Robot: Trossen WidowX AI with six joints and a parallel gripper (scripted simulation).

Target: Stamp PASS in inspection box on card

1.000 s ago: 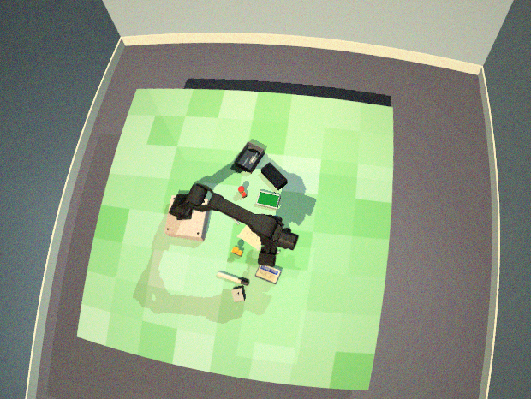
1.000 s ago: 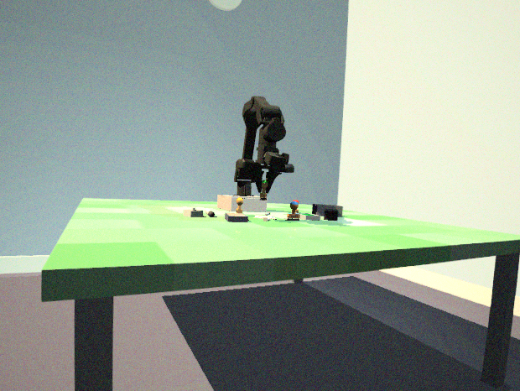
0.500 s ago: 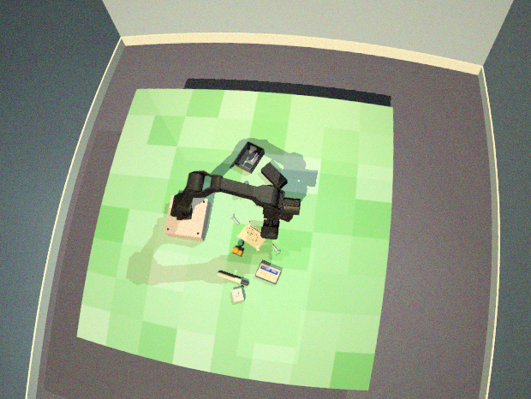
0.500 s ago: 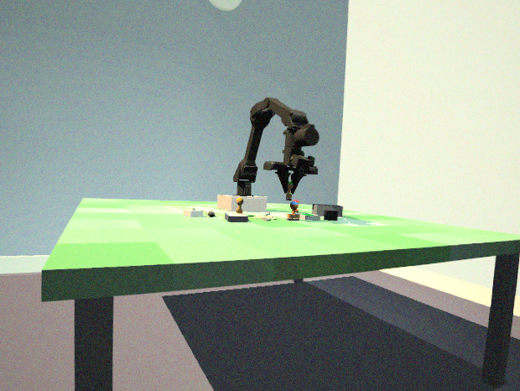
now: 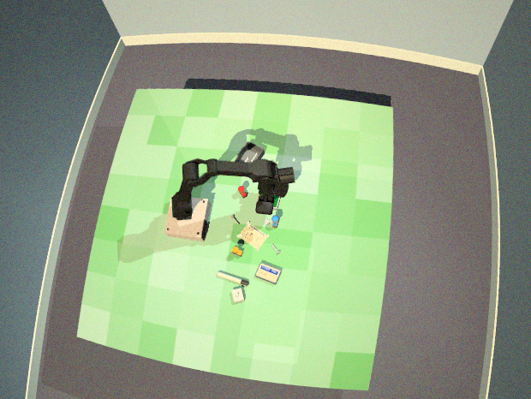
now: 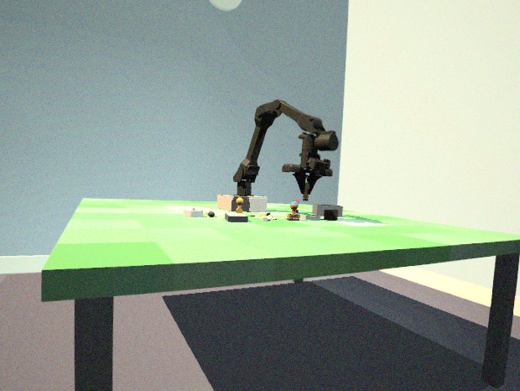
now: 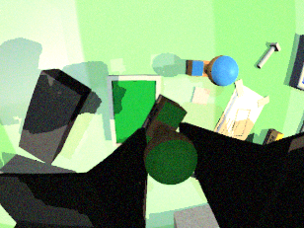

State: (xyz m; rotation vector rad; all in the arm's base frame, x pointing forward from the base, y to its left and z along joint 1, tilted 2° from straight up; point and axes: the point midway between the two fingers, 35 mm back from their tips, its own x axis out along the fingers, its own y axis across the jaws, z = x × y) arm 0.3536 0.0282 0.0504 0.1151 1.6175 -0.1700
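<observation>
My gripper tip is 10 mm past the green ink pad, 20 mm to the right of it and 90 mm above it. Round my gripper tip: blue stamp (20 mm ahead, 70 mm to the right, 70 mm below); green-knobbed stamp (right at my gripper tip); dark block (20 mm ahead, 120 mm to the left, 70 mm below).
</observation>
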